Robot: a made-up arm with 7 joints. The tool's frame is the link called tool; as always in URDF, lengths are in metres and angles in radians.
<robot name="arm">
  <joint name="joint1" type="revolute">
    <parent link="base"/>
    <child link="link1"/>
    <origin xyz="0 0 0.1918" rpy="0 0 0"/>
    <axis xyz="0 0 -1"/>
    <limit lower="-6.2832" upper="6.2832" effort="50" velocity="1.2"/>
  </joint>
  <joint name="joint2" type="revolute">
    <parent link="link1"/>
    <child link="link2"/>
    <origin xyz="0 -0.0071 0.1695" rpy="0 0 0"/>
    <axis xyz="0 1 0"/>
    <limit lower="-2.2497" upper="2.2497" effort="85" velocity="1.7"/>
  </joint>
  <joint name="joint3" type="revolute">
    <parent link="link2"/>
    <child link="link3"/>
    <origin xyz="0 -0.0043 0.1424" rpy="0 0 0"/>
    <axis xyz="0 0 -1"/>
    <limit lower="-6.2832" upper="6.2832" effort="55" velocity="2.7"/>
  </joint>
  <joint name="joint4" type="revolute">
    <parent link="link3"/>
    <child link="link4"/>
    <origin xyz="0 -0.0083 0.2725" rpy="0 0 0"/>
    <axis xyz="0 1 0"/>
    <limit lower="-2.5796" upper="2.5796" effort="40" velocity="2.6"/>
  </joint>
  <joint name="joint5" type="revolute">
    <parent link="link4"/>
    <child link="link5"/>
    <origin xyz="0 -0.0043 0.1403" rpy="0 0 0"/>
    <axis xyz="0 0 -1"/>
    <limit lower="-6.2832" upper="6.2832" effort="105" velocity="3"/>
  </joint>
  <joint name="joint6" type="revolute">
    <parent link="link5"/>
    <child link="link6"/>
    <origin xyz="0 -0.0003 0.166" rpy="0 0 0"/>
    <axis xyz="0 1 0"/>
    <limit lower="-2.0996" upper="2.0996" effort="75" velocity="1"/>
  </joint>
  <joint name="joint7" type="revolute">
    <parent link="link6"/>
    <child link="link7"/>
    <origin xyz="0 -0.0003 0.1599" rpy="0 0 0"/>
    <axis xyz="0 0 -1"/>
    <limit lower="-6.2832" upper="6.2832" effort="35" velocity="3"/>
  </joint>
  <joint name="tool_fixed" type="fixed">
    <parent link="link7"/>
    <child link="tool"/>
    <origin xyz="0 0 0" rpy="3.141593 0 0"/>
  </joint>
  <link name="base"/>
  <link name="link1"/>
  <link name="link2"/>
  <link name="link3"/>
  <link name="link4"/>
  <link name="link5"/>
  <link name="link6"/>
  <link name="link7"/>
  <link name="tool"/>
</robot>
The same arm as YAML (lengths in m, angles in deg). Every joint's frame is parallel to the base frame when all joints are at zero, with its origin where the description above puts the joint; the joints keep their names.
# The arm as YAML. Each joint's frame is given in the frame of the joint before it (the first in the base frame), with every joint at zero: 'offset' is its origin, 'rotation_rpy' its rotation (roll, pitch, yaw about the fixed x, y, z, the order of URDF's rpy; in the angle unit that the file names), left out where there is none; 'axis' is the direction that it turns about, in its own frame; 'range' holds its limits. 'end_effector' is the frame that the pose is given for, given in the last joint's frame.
length_unit: m
angle_unit: deg
chain:
  - id: joint1
    offset: [0.0, 0.0, 0.1918]
    axis: [0.0, 0.0, -1.0]
    range: [-360.0, 360.0]
  - id: joint2
    offset: [0.0, -0.0071, 0.1695]
    axis: [0.0, 1.0, 0.0]
    range: [-128.9, 128.9]
  - id: joint3
    offset: [0.0, -0.0043, 0.1424]
    axis: [0.0, 0.0, -1.0]
    range: [-360.0, 360.0]
  - id: joint4
    offset: [0.0, -0.0083, 0.2725]
    axis: [0.0, 1.0, 0.0]
    range: [-147.8, 147.8]
  - id: joint5
    offset: [0.0, -0.0043, 0.1403]
    axis: [0.0, 0.0, -1.0]
    range: [-360.0, 360.0]
  - id: joint6
    offset: [0.0, -0.0003, 0.166]
    axis: [0.0, 1.0, 0.0]
    range: [-120.3, 120.3]
  - id: joint7
    offset: [0.0, -0.0003, 0.1599]
    axis: [0.0, 0.0, -1.0]
    range: [-360.0, 360.0]
end_effector:
  offset: [0.0, 0.0, 0.0]
  rotation_rpy: [-180.0, 0.0, 0.0]

